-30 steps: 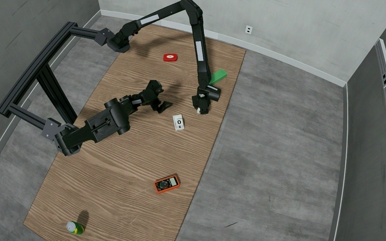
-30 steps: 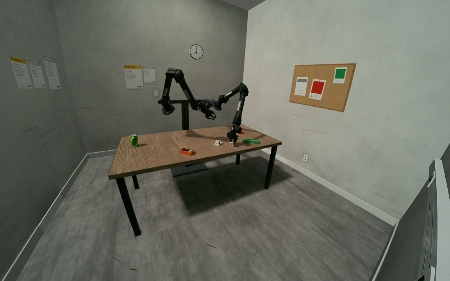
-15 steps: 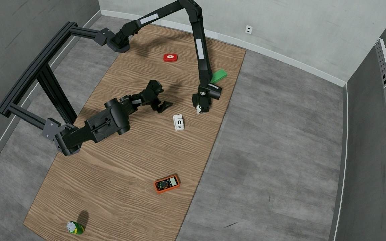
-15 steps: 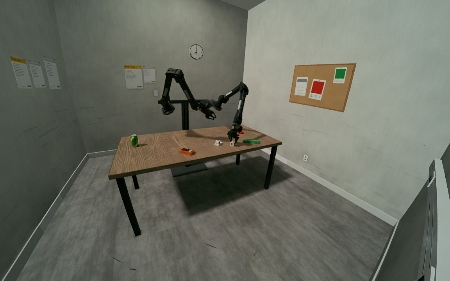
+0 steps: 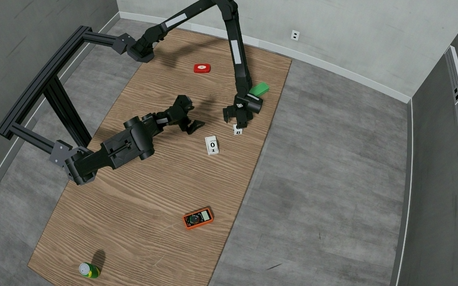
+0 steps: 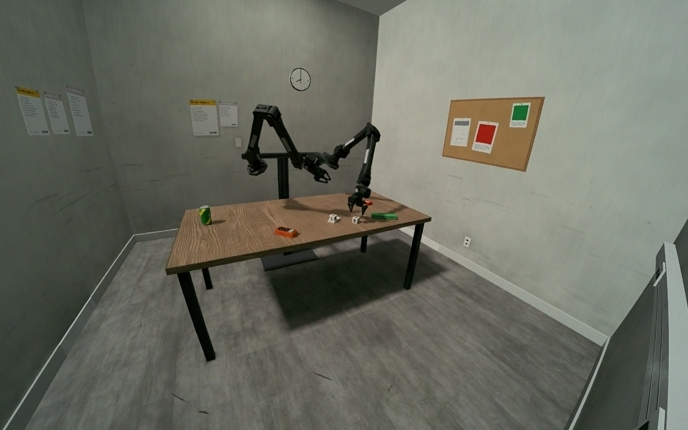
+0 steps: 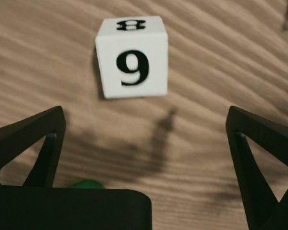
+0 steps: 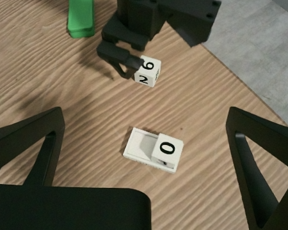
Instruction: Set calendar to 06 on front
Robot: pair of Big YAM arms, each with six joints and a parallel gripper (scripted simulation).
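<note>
The white tray is 130 mm to the right of my left hand, 90 mm behind it and 60 mm below it. From my left hand the other things lie so: orange multimeter 520 mm to the right, 60 mm below, 50 mm behind; then red case 340 mm to the left, 290 mm behind, 60 mm below.
</note>
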